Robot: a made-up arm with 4 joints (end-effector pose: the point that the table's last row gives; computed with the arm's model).
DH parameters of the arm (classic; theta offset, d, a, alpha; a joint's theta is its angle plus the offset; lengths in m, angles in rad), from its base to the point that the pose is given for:
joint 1: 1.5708 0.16 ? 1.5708
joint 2: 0 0.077 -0.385 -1.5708
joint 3: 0 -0.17 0.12 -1.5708
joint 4: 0 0.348 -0.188 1.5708
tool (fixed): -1.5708 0.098 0 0
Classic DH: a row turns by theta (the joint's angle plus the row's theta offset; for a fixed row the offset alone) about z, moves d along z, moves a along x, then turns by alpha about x.
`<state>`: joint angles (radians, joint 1 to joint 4).
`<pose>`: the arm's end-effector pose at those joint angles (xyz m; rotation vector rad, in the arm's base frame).
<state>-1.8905 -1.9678 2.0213 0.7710</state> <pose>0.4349 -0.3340 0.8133 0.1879 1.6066 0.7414</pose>
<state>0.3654 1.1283 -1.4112 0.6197</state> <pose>-0.0209 0.1813 0.1341 0.2101 1.1236 -0.5907</pose>
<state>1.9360 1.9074 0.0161 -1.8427</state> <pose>-0.5287 -0.4936 -0.0122 -1.5320 -2.2246 0.6858</pose>
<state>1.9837 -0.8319 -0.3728 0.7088</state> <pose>0.0184 -0.2454 0.3407 -0.8671 -1.3760 1.1623</pose>
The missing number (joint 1, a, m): 0.21
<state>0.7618 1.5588 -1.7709 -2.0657</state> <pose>-0.2150 0.6119 0.0870 1.8588 0.1396 -2.1750</pose>
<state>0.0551 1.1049 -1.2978 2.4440</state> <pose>0.2790 0.3542 0.1383 -1.1735 1.3284 0.3203</pose>
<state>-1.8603 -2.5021 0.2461 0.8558</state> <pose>0.6098 0.1082 0.3704 -1.6230 2.6491 0.4257</pose>
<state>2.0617 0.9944 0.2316 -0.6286</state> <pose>0.0450 -0.2493 -0.4127 1.0553 1.6496 1.7522</pose>
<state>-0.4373 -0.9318 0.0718 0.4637</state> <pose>-0.2595 0.0819 0.4936 -1.3632 0.3215 -0.2880</pose>
